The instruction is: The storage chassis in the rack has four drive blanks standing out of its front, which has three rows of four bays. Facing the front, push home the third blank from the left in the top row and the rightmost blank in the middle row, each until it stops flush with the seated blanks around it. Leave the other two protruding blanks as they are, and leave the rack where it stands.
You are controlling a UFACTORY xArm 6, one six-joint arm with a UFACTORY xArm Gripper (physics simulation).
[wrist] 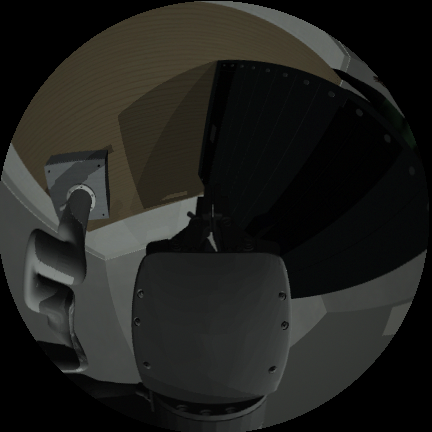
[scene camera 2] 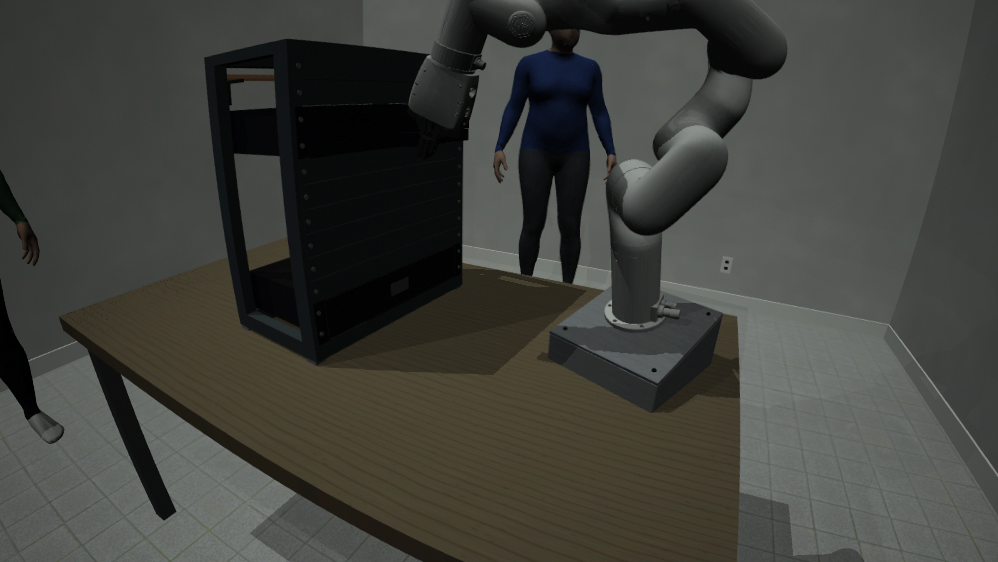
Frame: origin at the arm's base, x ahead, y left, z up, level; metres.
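Seen in the pictures: gripper, fingertip midpoint: (wrist: 212, 193) (scene camera 2: 424, 155); arm's base, origin of the base link: (wrist: 80, 198) (scene camera 2: 635, 314).
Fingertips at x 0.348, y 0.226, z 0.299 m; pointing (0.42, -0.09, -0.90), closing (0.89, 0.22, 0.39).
Observation:
Pixels of each thing's middle, then the offset from my fingertips to it. "pt": a spot on its surface instead. Level surfaces: height alone.
- dark rack, body centre: (scene camera 2: 351, 188) (wrist: 284, 170) dx +0.288, dy -0.073, dz -0.097 m
- dark piece, surface spot: (scene camera 2: 465, 130) pt dx +0.118, dy -0.284, dz +0.029 m
- wooden table, its level: dz -0.395 m
The dark rack (scene camera 2: 293, 230) (wrist: 295, 115) stands upright on the table. The black storage chassis (scene camera 2: 356, 129) (wrist: 330, 165) spans its upper part; its bays and rows are too dark to tell apart. A dark piece (scene camera 2: 465, 130) stands out at the chassis's far end in the scene view; which blank it is cannot be told. My gripper (scene camera 2: 425, 152) (wrist: 212, 193) is shut and empty, tilted downward, with its fingertips in front of the chassis's far half, near its lower edge. Whether they touch a blank cannot be told. The gripper hides part of the chassis front.
Blank panels (scene camera 2: 377, 195) fill the rack front below the chassis, with another dark unit (scene camera 2: 363, 296) at the bottom. The arm's base block (scene camera 2: 600, 363) (wrist: 80, 175) stands on the wooden table (scene camera 2: 488, 446) (wrist: 125, 55). A person in blue (scene camera 2: 558, 104) stands behind the table; another shows partly at left.

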